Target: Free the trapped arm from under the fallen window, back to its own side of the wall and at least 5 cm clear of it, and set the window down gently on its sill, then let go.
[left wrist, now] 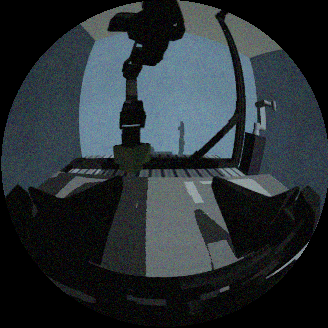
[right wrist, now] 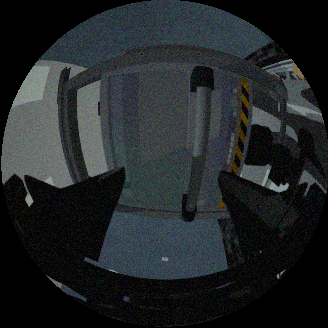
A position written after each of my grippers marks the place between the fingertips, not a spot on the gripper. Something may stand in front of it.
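Observation:
My right gripper (right wrist: 173,174) is visible to me, and I see my left gripper (left wrist: 168,181) too.

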